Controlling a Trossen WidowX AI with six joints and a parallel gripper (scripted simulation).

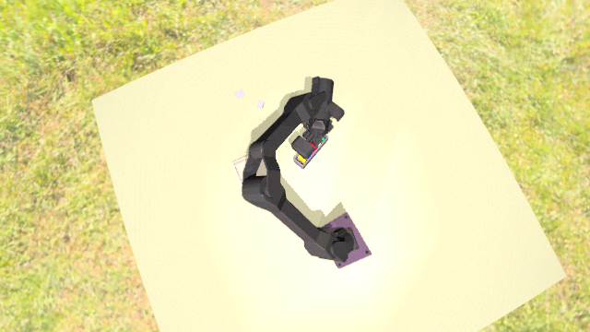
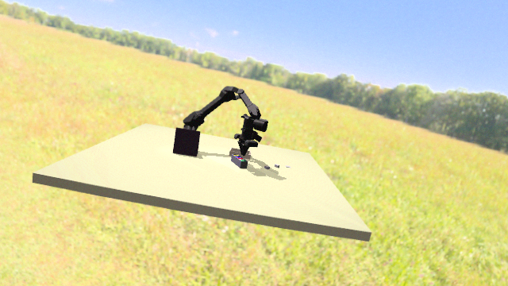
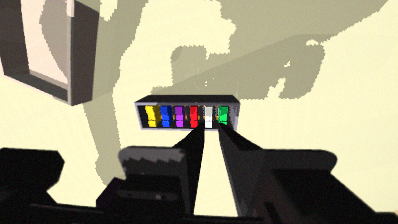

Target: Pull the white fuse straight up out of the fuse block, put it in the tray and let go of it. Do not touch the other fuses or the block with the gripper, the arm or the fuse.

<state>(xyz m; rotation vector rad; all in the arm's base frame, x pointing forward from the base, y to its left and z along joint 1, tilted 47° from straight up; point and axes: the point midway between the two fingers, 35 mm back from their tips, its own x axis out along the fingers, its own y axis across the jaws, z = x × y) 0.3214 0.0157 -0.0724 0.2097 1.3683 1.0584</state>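
My gripper tip is now 40 mm above the white fuse. The rest, counted from my gripper tip: shallow beige tray 30 mm behind, 230 mm to the left, 60 mm below.
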